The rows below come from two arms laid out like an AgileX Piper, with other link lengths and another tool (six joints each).
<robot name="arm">
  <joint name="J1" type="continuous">
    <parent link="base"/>
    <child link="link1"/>
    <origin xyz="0 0 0.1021" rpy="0 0 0"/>
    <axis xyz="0 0 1"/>
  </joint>
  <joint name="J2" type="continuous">
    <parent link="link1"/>
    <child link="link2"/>
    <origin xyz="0 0 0" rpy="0 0 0"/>
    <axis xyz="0 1 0"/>
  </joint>
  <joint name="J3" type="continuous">
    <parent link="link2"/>
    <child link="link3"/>
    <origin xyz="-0.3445 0 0.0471" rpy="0 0 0"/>
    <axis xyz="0 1 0"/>
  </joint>
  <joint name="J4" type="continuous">
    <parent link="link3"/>
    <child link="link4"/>
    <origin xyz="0.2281 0 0.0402" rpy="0 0 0"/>
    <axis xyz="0.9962 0 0.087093"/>
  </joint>
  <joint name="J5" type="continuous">
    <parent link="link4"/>
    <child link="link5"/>
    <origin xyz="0 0 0" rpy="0 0 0"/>
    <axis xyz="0 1 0"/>
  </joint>
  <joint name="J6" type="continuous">
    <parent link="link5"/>
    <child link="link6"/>
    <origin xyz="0.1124 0 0.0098" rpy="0 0 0"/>
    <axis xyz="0.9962 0 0.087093"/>
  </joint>
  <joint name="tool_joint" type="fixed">
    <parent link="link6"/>
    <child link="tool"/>
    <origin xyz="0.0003 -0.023 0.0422" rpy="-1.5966 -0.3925 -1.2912"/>
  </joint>
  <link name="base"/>
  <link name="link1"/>
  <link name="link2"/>
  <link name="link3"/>
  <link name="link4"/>
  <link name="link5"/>
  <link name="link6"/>
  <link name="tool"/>
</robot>
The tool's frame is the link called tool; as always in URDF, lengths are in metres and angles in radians. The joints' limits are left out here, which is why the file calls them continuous.
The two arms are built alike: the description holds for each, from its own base.
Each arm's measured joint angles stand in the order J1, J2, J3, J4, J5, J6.
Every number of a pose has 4 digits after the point.
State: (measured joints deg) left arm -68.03 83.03 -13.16 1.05 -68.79 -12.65; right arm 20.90 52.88 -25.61 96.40 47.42 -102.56
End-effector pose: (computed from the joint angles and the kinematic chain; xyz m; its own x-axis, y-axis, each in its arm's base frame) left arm 0.0733 -0.2231 0.3032 -0.6501 -0.5171 0.5568 -0.5047 -0.2540 -0.8251; right arm 0.1180 0.1215 0.3530 0.9845 -0.0316 0.1726 0.1595 -0.2492 -0.9552
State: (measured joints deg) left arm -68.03 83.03 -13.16 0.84 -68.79 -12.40; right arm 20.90 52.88 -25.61 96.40 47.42 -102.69
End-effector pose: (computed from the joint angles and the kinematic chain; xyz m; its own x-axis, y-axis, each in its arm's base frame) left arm 0.0735 -0.2231 0.3032 -0.6497 -0.5200 0.5546 -0.5016 -0.2550 -0.8267; right arm 0.1179 0.1215 0.3531 0.9841 -0.0310 0.1747 0.1616 -0.2499 -0.9547
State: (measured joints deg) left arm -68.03 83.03 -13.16 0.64 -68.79 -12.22; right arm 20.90 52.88 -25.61 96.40 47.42 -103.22
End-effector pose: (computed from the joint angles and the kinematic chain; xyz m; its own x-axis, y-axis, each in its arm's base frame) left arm 0.0738 -0.2230 0.3031 -0.6488 -0.5225 0.5533 -0.4994 -0.2562 -0.8276; right arm 0.1176 0.1217 0.3534 0.9827 -0.0288 0.1832 0.1701 -0.2527 -0.9525
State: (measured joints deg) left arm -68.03 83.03 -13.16 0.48 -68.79 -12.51; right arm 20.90 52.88 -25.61 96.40 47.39 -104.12
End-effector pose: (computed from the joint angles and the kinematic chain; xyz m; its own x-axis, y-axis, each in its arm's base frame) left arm 0.0744 -0.2228 0.3032 -0.6444 -0.5226 0.5582 -0.5037 -0.2592 -0.8241; right arm 0.1171 0.1220 0.3538 0.9800 -0.0254 0.1975 0.1844 -0.2578 -0.9484
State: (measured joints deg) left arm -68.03 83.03 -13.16 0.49 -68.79 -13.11; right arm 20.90 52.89 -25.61 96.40 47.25 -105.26
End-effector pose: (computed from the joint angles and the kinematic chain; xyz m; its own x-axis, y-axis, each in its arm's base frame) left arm 0.0748 -0.2227 0.3034 -0.6394 -0.5199 0.5664 -0.5118 -0.2619 -0.8182; right arm 0.1167 0.1222 0.3542 0.9763 -0.0224 0.2154 0.2020 -0.2651 -0.9428
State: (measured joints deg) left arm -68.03 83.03 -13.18 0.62 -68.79 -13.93; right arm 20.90 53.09 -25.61 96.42 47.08 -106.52
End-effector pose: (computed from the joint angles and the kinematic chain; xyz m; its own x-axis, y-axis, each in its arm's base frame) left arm 0.0751 -0.2225 0.3036 -0.6340 -0.5150 0.5769 -0.5226 -0.2646 -0.8105; right arm 0.1171 0.1228 0.3541 0.9725 -0.0190 0.2321 0.2181 -0.2742 -0.9366
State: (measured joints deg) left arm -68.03 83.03 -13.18 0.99 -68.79 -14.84; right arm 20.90 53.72 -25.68 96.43 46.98 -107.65
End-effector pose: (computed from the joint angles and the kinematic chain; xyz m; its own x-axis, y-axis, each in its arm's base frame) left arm 0.0750 -0.2225 0.3038 -0.6304 -0.5079 0.5870 -0.5343 -0.2647 -0.8028; right arm 0.1192 0.1241 0.3533 0.9704 -0.0144 0.2409 0.2270 -0.2841 -0.9315
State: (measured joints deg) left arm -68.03 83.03 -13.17 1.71 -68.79 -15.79; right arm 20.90 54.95 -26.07 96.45 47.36 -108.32
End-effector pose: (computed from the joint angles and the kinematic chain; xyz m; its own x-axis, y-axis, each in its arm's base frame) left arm 0.0742 -0.2226 0.3038 -0.6304 -0.4978 0.5956 -0.5460 -0.2609 -0.7961; right arm 0.1235 0.1267 0.3526 0.9713 -0.0050 0.2377 0.2263 -0.2882 -0.9305
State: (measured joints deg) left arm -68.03 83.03 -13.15 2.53 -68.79 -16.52; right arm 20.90 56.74 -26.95 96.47 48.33 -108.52
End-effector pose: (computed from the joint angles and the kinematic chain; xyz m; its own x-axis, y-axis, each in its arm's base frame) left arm 0.0730 -0.2228 0.3038 -0.6334 -0.4881 0.6005 -0.5547 -0.2547 -0.7921; right arm 0.1300 0.1308 0.3532 0.9742 0.0103 0.2256 0.2192 -0.2841 -0.9334
